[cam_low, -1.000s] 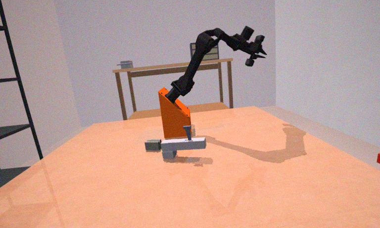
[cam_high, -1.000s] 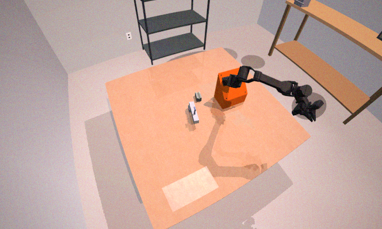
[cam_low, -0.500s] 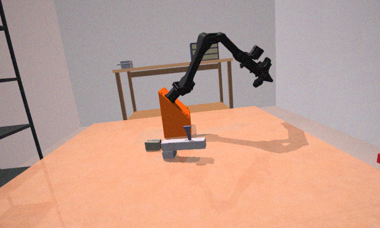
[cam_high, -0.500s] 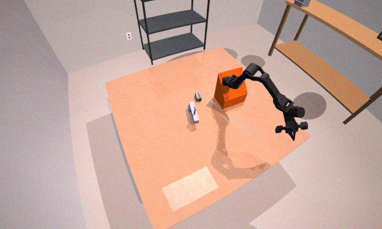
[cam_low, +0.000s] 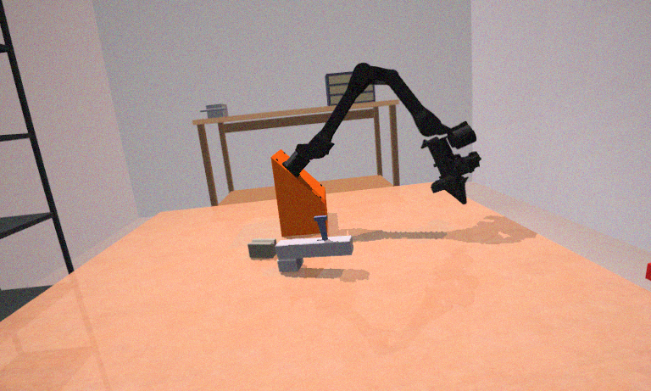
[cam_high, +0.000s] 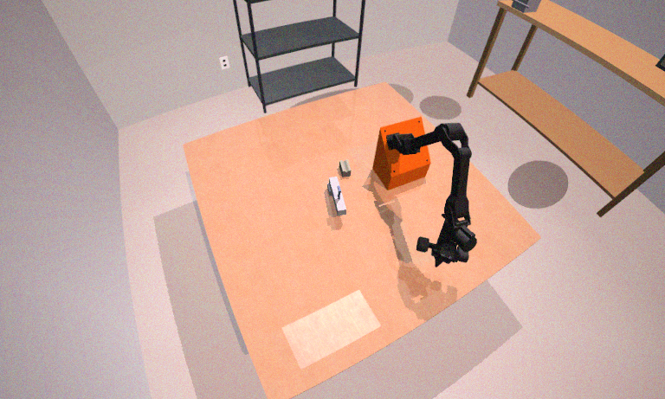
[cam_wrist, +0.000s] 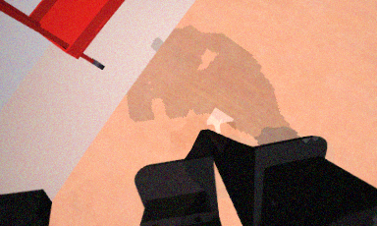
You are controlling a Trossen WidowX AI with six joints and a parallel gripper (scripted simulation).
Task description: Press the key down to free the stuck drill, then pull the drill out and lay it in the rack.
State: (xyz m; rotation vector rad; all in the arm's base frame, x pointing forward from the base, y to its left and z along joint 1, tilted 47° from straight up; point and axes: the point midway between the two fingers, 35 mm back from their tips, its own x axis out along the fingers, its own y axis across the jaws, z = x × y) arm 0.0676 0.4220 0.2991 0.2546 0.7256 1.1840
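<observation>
Right now my gripper tip is 21 cm short of the blue key, 41 cm to the left of it and 4 cm below it. The rest, counted from my gripper tip: rack (10 cm ahead, 59 cm to the right, 5 cm below); then drill (21 cm ahead, 46 cm to the right, 1 cm below).
</observation>
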